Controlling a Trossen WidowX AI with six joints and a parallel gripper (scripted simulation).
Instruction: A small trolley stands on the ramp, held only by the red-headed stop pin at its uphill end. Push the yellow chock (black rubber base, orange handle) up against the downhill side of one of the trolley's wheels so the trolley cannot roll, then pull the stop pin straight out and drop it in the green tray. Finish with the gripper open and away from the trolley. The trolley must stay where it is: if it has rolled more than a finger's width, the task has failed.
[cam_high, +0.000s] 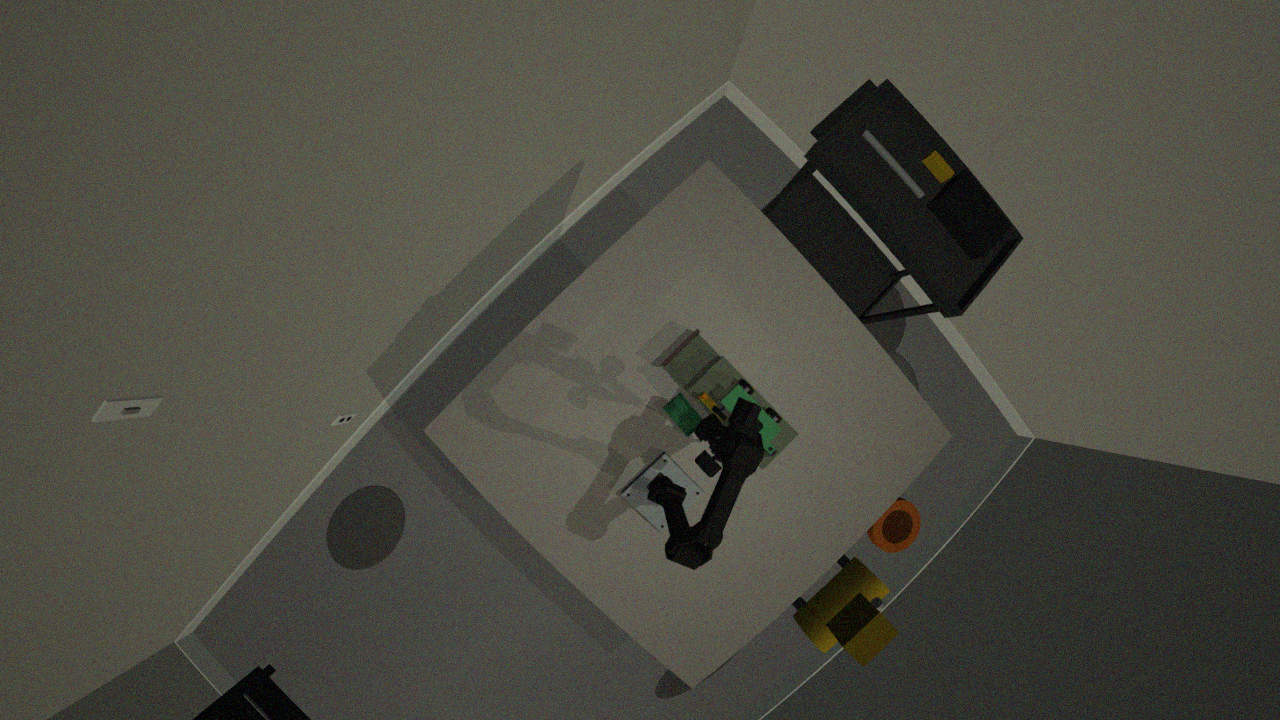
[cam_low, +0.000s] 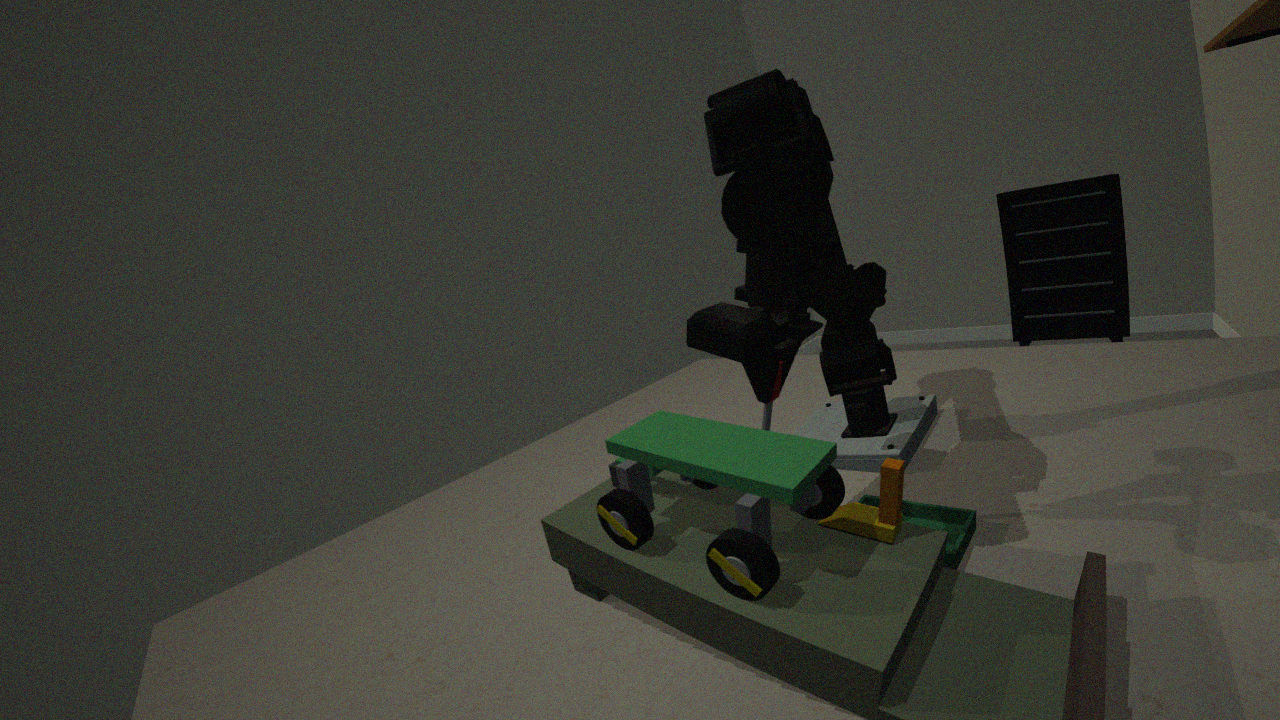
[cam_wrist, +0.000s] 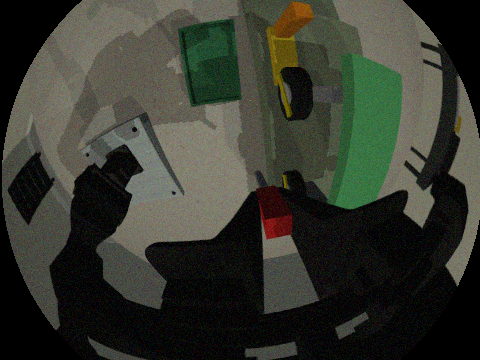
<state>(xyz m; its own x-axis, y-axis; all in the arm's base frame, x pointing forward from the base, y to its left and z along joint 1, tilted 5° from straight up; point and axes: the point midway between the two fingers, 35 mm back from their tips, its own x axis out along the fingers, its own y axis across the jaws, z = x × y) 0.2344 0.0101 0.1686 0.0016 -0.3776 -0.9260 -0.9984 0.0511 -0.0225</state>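
My gripper tip is 16 cm above the green tray, 11 cm to the right of it and 3 cm past it. The rest, counted from my gripper tip: trolley: 10 cm ahead, 4 cm below; yellow chock: 10 cm to the left, 7 cm below, 5 cm ahead; red-headed stop pin: right at my gripper tip.
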